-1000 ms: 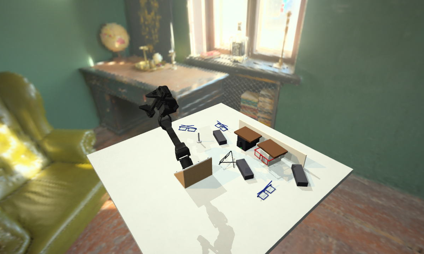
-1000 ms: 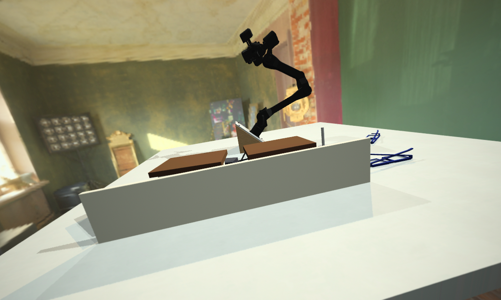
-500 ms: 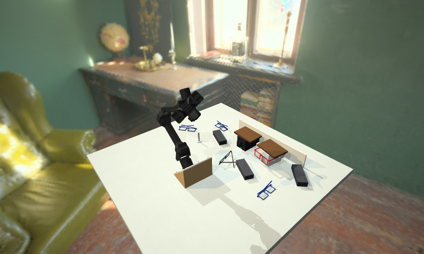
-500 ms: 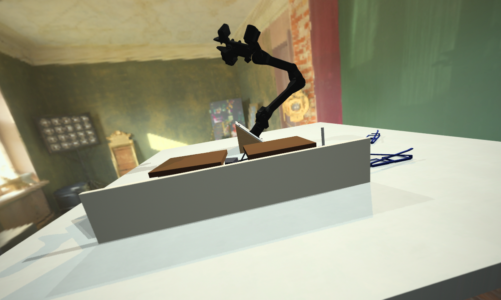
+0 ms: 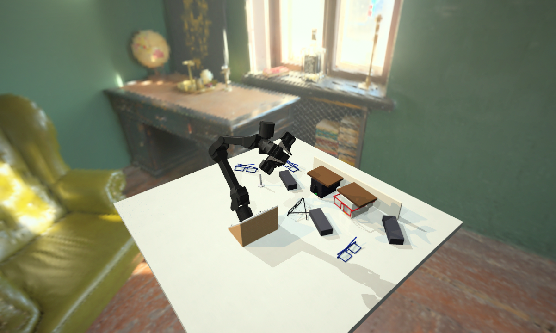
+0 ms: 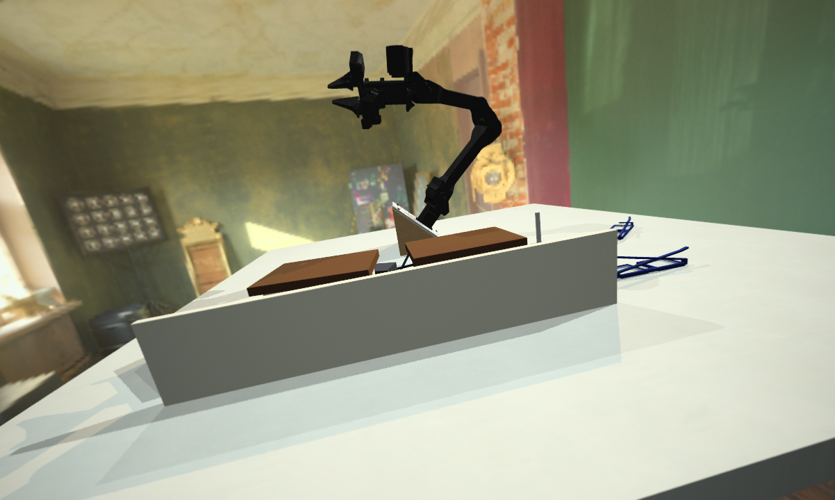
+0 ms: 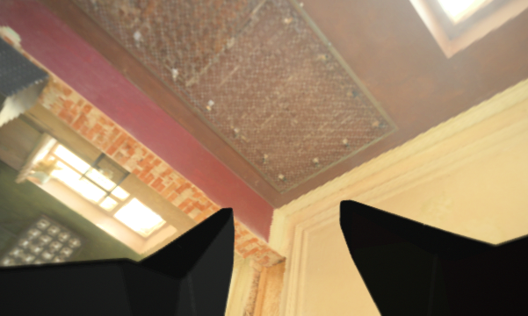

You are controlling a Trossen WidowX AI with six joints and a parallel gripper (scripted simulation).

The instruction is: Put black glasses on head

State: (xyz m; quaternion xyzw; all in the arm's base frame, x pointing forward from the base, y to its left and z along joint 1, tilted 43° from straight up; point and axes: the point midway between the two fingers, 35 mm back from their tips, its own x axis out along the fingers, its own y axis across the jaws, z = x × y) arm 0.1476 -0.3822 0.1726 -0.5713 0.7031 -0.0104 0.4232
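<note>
Now: the white peg stand 490 mm to the left of my gripper tip, 440 mm below it and 110 mm ahead of it. Also, from my gripper tip: dark display head: 410 mm below, 370 mm ahead, 250 mm to the left; then white back board: 520 mm ahead, 410 mm below, 150 mm to the left.
</note>
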